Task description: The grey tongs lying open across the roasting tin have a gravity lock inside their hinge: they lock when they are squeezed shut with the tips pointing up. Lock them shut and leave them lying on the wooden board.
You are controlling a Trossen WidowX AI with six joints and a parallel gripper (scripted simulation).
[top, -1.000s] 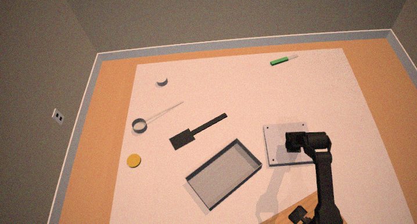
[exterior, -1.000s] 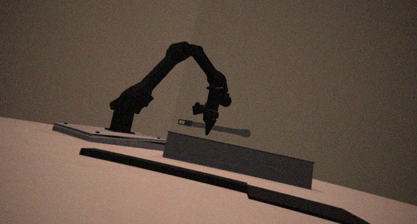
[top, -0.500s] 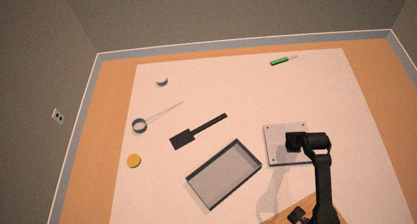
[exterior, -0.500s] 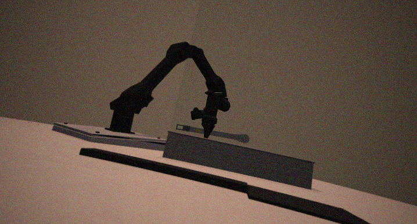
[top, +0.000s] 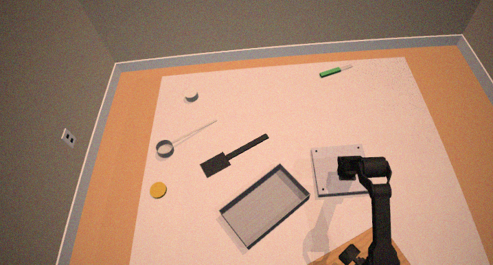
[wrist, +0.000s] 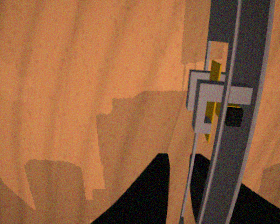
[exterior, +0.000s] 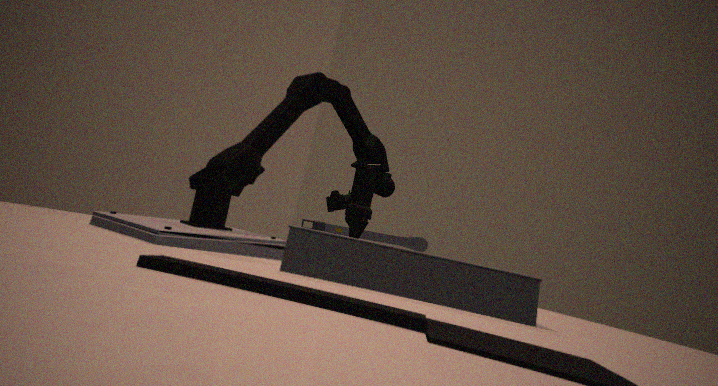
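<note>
Now: gripper tip 40 mm above the wooden board. Round my gripper tip: grey roasting tin 330 mm ahead, 250 mm to the right, 20 mm below; black spatula 490 mm ahead, 470 mm to the right, 40 mm below; yellow slider 30 mm behind, 20 mm to the right, 40 mm above.
</note>
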